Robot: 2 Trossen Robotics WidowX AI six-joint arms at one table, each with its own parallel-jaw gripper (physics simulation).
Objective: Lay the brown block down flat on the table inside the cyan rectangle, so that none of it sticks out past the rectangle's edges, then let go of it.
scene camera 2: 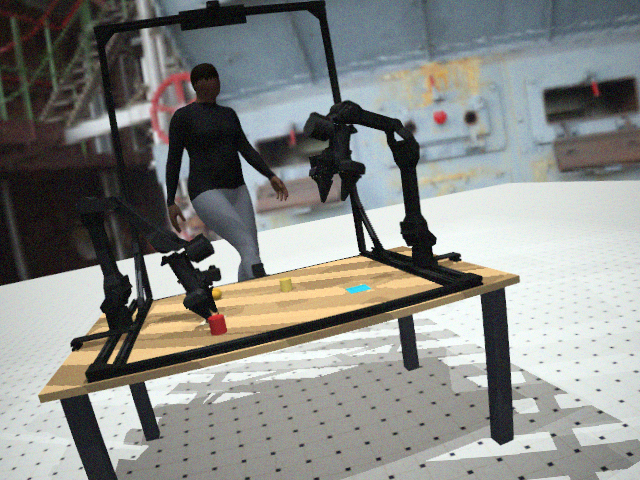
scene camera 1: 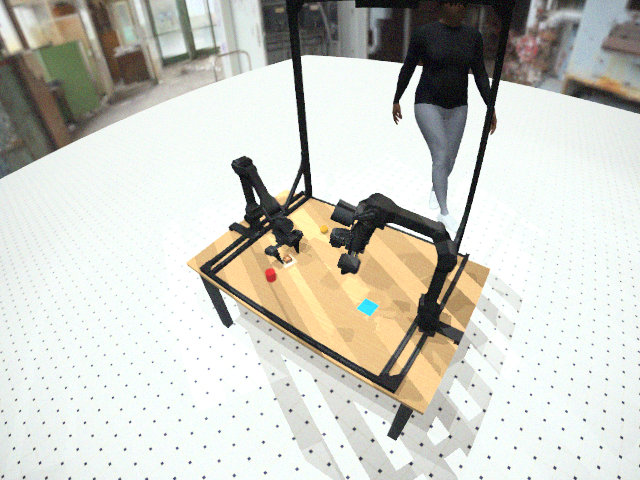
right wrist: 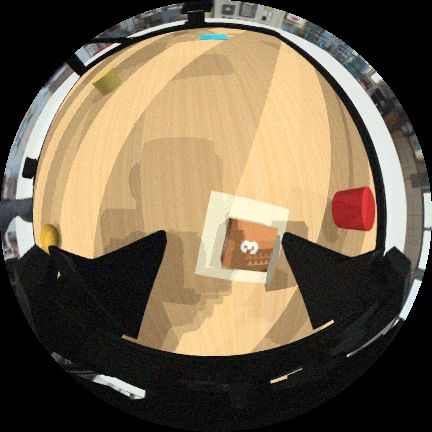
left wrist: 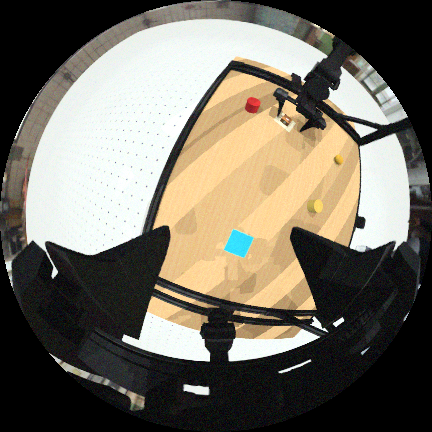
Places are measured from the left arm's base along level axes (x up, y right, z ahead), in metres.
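Pixels of known places: left gripper, between the fingertips: (scene camera 2: pixel 332 201) (left wrist: pixel 233 232); right gripper, between the fingertips: (scene camera 1: pixel 290 258) (right wrist: pixel 226 237) (left wrist: pixel 288 123); left arm's base, origin of its link: (scene camera 2: pixel 424 263) (scene camera 1: pixel 427 325) (left wrist: pixel 217 314); right arm's base, origin of its link: (scene camera 2: pixel 121 327) (scene camera 1: pixel 256 228) (right wrist: pixel 205 387).
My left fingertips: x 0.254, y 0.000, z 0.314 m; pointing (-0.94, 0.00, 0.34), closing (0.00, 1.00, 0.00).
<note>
Ahead of a thing's pixels: the offset from my left fingertips to its middle. "spot": to the spot under its first point.
The brown block @(dx -0.264, dy +0.218, dz +0.324 m) (scene camera 1: pixel 287 258) (left wrist: pixel 285 119) (right wrist: pixel 250 245), marked with a white 3, sits on a cream square @(spot: dx -0.272, dy +0.242, dz +0.314 m) (right wrist: pixel 210 245) on the table. My right gripper (scene camera 1: pixel 288 256) (left wrist: pixel 288 123) (right wrist: pixel 226 237) is open, low over the block. In the right wrist view the block lies between the two fingers, nearer the right-hand one, with a gap on the other side. In scene camera 2 the block is hidden. The cyan rectangle @(spot: dx -0.273, dy +0.049, dz -0.075 m) (scene camera 1: pixel 367 307) (scene camera 2: pixel 358 289) (left wrist: pixel 238 243) (right wrist: pixel 213 37) lies flat with nothing on it. My left gripper (scene camera 2: pixel 334 199) (left wrist: pixel 233 232) is open and empty, high above the table.
A red cylinder @(dx -0.252, dy +0.098, dz +0.353 m) (scene camera 1: pixel 270 274) (scene camera 2: pixel 217 324) (left wrist: pixel 252 105) (right wrist: pixel 353 209) stands close to the right gripper. A yellow cylinder @(dx -0.254, dy +0.287, dz +0.034 m) (scene camera 2: pixel 285 284) (left wrist: pixel 315 206) (right wrist: pixel 107 81) and an orange-yellow ball @(dx -0.254, dy +0.448, dz +0.220 m) (scene camera 1: pixel 324 228) (left wrist: pixel 338 159) stand towards the far side. Black rails run along the table's edges.
</note>
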